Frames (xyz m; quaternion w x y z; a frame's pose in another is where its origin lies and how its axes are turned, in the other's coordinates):
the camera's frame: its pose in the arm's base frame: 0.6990 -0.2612 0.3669 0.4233 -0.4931 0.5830 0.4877
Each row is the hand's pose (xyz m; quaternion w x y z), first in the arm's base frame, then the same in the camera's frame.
Working: the arm's base frame: its pose in the camera's frame: 0.4238 0.6449 0.3097 0.4233 0.4931 -0.5830 -0.4877

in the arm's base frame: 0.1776 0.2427 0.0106 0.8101 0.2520 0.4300 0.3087
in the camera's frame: 0.3466 0.4803 0.5494 0.6199 0.5359 -0.5654 0.0945
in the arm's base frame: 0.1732 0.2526 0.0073 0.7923 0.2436 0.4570 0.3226
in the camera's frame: 0.3489 0.4846 0.5597 0.6390 0.5286 -0.5463 0.1175
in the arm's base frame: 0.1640 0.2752 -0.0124 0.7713 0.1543 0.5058 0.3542
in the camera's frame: 0.3658 0.4915 0.5851 0.7180 0.4858 -0.4855 0.1131
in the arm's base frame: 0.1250 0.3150 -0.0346 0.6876 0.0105 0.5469 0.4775
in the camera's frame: 0.3871 0.5282 0.6276 0.8376 0.3318 -0.4099 0.1426
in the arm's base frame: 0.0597 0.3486 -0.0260 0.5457 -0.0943 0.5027 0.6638
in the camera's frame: 0.3834 0.5953 0.6585 0.8943 0.0873 -0.3867 0.2077
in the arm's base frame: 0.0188 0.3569 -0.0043 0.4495 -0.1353 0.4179 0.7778
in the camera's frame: 0.3673 0.6393 0.6625 0.8799 -0.0853 -0.4027 0.2372
